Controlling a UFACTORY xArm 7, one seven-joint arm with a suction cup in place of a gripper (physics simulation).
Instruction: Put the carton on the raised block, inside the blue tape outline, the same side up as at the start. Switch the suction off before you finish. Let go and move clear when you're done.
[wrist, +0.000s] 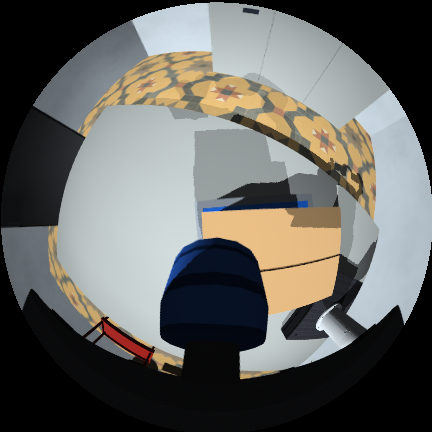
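Pixels of known places: end effector, tool point: (215, 271); arm's base, origin of the base link: (328, 316).
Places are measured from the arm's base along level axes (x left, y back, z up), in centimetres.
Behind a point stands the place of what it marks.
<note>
The tan carton (295, 240) {y -44.0, x -15.1, z 18.1 cm} shows right of centre in the wrist view, with a thin dark seam across its upper face. It is at the raised block (199, 220) {y -55.7, x -11.3, z 5.1 cm}, whose grey rim shows at the carton's far and left sides. A strip of the blue tape outline (302, 204) {y -38.4, x -24.0, z 5.2 cm} shows along the carton's far edge; the carton hides the rest. My dark blue suction cup (215, 280) is above and to the left of the carton, overlapping its left part in the view. The carton sits off to one side of the cup and is not held. Contact under the carton is hidden.
The pale table top (120, 200) {y -83.5, x -3.8, z -6.9 cm} extends left. A dark base plate (300, 322) {y -13.5, x 4.3, z -0.2 cm} and a white robot part (342, 327) {y -4.5, x -1.5, z 12.1 cm} stand at the lower right. A red-panelled frame (127, 340) is at the lower left. A black panel (37, 175) is at the far left.
</note>
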